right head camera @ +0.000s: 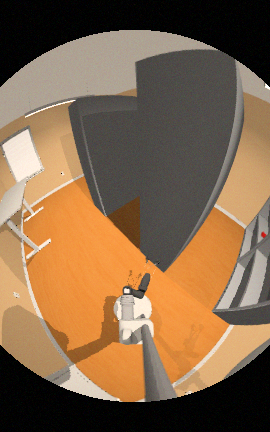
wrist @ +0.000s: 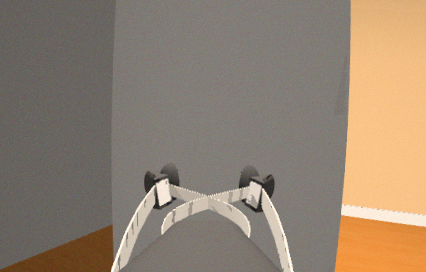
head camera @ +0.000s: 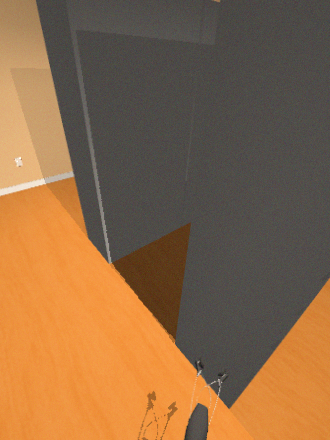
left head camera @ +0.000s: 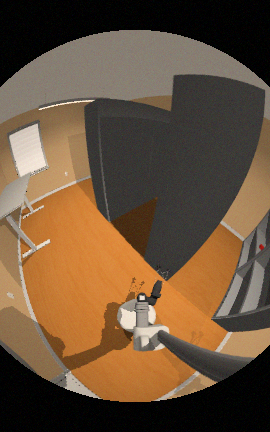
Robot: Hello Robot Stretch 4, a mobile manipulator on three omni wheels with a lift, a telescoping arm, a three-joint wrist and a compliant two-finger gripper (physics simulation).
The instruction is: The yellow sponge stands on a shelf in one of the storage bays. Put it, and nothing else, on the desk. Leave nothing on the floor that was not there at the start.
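Places are measured from the robot's base along level axes (x ahead, y left, z up), in centimetres.
Pixels of known places: gripper, fingertip midpoint: [right head camera: 153, 257] [wrist: 209, 179] [head camera: 212, 362] [left head camera: 164, 264]; robot's base at its link origin: [right head camera: 133, 307].
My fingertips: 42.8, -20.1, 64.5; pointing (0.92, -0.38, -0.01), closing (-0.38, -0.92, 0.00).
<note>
Ahead of a thing's pixels: the offset from my fingertips to its middle, as dx, dy, dz. "*": to the spot under its first point. Level surfaces: height alone.
The yellow sponge does not show in these views. My gripper [head camera: 211, 371] [left head camera: 163, 272] [right head camera: 152, 261] [wrist: 209, 179] is open and empty, its two fingers apart in front of a tall dark grey unit [head camera: 260, 150] [left head camera: 210, 165] [right head camera: 185, 150] [wrist: 230, 80]. The desk {dz +27.8} [left head camera: 15, 194] [right head camera: 12, 201], with a light top and pale legs, stands at the far left in both side head views. A grey shelf unit {* -83.4, -93.1, -15.7} [left head camera: 245, 322] [right head camera: 245, 316] with open bays stands at the right. A small red thing {+3.4, -182.1, -11.6} [left head camera: 261, 247] [right head camera: 263, 234] sits in one of its bays.
The tall unit's near corner comes down to the floor close ahead of the gripper. A recessed dark panel [head camera: 135, 125] stands left of it, with shaded floor below. A whiteboard or window [left head camera: 28, 149] [right head camera: 22, 154] is on the wall behind the desk.
</note>
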